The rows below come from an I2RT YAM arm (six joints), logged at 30 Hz.
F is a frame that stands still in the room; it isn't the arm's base.
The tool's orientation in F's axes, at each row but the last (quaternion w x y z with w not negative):
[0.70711 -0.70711 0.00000 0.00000]
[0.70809 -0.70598 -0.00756 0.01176]
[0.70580 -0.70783 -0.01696 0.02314]
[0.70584 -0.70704 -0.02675 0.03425]
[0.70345 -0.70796 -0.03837 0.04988]
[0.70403 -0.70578 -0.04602 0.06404]
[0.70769 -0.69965 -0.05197 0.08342]
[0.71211 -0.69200 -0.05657 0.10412]
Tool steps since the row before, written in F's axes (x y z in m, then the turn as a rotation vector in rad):
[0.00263 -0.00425 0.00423 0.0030 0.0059 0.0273]
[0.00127 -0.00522 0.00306 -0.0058 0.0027 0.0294]
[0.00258 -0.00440 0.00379 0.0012 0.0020 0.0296]
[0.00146 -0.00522 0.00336 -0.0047 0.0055 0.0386]
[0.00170 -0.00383 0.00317 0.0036 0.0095 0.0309]
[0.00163 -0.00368 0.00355 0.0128 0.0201 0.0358]
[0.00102 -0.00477 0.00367 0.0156 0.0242 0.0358]
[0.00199 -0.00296 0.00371 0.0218 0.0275 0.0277]
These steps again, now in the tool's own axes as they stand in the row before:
[0.00263 -0.00423 -0.00425 0.0030 -0.0273 0.0059]
[0.00111 -0.00308 -0.00524 -0.0059 -0.0294 0.0029]
[0.00229 -0.00380 -0.00455 0.0011 -0.0296 0.0019]
[0.00097 -0.00336 -0.00533 -0.0046 -0.0386 0.0058]
[0.00116 -0.00317 -0.00403 0.0042 -0.0310 0.0088]
[0.00095 -0.00357 -0.00389 0.0148 -0.0362 0.0179]
[-0.00007 -0.00375 -0.00482 0.0184 -0.0363 0.0213]
[0.00103 -0.00390 -0.00320 0.0257 -0.0286 0.0229]

